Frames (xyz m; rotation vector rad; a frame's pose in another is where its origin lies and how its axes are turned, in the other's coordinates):
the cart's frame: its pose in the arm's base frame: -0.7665 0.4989 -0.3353 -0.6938 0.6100 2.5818
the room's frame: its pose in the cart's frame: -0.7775 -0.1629 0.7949 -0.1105 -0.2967 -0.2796
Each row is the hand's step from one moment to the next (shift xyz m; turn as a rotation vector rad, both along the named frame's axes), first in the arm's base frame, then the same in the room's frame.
Working: the arm's base frame: its pose in the room's frame: -0.5372 0.3284 -0.9283 0.3844 -0.2575 -2.4024

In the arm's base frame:
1: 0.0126 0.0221 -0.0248 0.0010 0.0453 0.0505
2: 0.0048 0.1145 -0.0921 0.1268 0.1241 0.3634
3: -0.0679 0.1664 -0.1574 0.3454 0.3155 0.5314
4: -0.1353 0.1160 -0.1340 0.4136 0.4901 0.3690
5: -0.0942 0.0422 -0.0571 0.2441 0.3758 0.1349
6: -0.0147 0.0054 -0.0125 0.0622 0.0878 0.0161
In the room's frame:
1: 0.0126 -0.0269 -0.0196 0.0093 -0.0304 0.0599
2: 0.0965 -0.0964 -0.0548 -0.1411 -0.1465 0.3495
3: 0.2025 -0.0928 -0.0864 -0.2418 -0.4198 0.5163
4: 0.2131 -0.0088 -0.0649 -0.1313 -0.6087 0.3996
5: 0.1130 0.0257 -0.0222 0.0026 -0.4308 0.1827
6: 0.0181 0.0046 -0.0072 0.0021 -0.1053 0.0272

